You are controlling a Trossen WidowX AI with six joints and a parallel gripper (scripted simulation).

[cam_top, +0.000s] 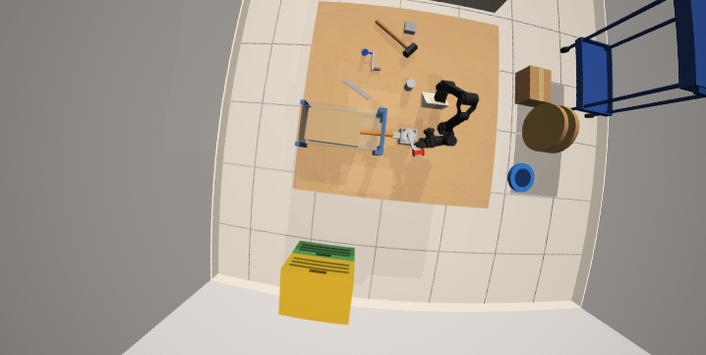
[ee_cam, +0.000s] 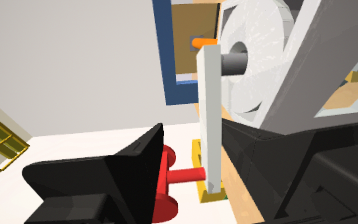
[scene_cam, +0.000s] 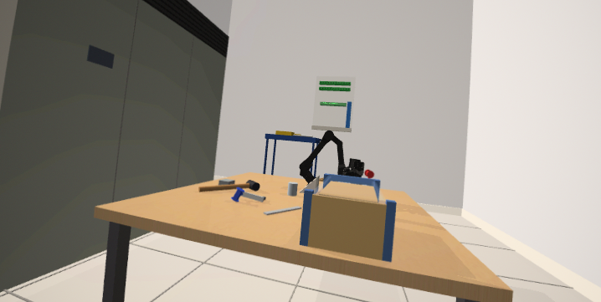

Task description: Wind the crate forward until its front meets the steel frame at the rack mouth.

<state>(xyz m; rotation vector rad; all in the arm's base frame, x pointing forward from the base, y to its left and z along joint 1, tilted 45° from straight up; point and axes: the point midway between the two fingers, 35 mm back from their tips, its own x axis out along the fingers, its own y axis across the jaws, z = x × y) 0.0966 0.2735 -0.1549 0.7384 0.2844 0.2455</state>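
The red-knobbed crank handle is 10 mm to the left of my gripper tip, 10 mm below it and 10 mm behind it. The rest, counted from my gripper tip: blue steel frame: 180 mm ahead, 30 mm to the right, 20 mm below; then red grip: 40 mm to the left, 30 mm behind, 20 mm above; then hand winch: 100 mm below, 60 mm to the right.
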